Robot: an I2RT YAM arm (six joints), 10 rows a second.
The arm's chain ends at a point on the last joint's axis. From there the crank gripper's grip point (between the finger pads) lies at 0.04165 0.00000 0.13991 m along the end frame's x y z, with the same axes.
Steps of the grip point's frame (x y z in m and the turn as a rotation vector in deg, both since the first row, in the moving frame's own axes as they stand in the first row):
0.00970 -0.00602 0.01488 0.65 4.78 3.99
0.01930 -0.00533 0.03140 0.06 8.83 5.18
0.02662 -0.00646 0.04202 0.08 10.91 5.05
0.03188 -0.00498 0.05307 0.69 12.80 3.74
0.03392 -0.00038 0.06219 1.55 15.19 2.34
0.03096 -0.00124 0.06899 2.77 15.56 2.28
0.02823 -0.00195 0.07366 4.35 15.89 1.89
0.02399 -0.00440 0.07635 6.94 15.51 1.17
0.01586 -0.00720 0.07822 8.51 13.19 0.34
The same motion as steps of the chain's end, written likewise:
-0.00176 -0.00776 0.01883 0.65 4.78 3.99
-0.00149 -0.00991 0.03944 0.06 8.83 5.18
0.00108 -0.01109 0.05242 0.08 10.91 5.05
0.00197 -0.00708 0.06576 0.69 12.80 3.74
-0.00131 0.00078 0.07801 1.55 15.19 2.34
-0.00512 0.00278 0.08540 2.77 15.56 2.28
-0.00859 0.00610 0.09074 4.35 15.89 1.89
-0.01198 0.01040 0.09352 6.94 15.51 1.17
-0.01491 0.01227 0.09289 8.51 13.19 0.34

